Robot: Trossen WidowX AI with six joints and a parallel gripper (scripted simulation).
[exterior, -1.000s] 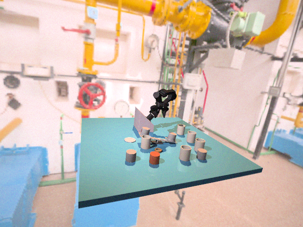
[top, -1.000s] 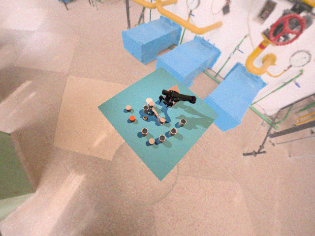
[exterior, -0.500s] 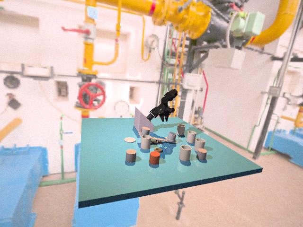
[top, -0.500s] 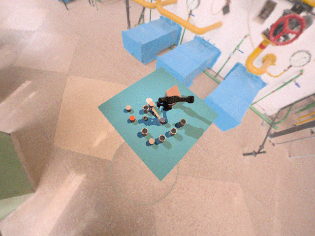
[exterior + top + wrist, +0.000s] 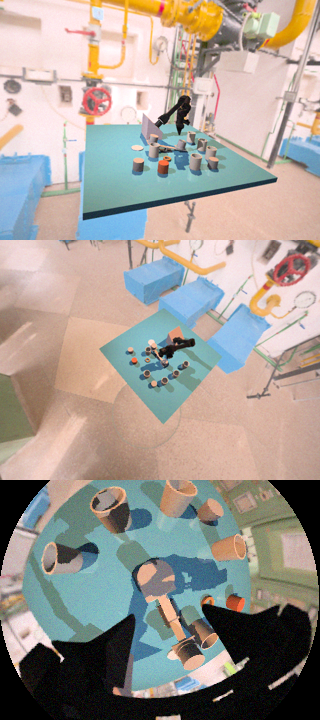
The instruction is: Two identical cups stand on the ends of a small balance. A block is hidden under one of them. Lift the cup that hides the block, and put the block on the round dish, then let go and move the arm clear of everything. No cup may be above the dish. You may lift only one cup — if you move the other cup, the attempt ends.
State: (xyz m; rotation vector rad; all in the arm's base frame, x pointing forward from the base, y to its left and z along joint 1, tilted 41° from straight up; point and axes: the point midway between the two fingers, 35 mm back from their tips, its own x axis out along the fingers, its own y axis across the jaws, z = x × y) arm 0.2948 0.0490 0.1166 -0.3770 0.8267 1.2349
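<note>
My gripper tip is now 10 mm short of the block, 30 mm to the right of it and 110 mm above it. The rest, counted from my gripper tip: flat round dish (60 mm behind, 340 mm to the right, 150 mm below); balance (10 mm ahead, 100 mm to the right, 110 mm below); orange ring (160 mm ahead, 150 mm to the right, 150 mm below).
</note>
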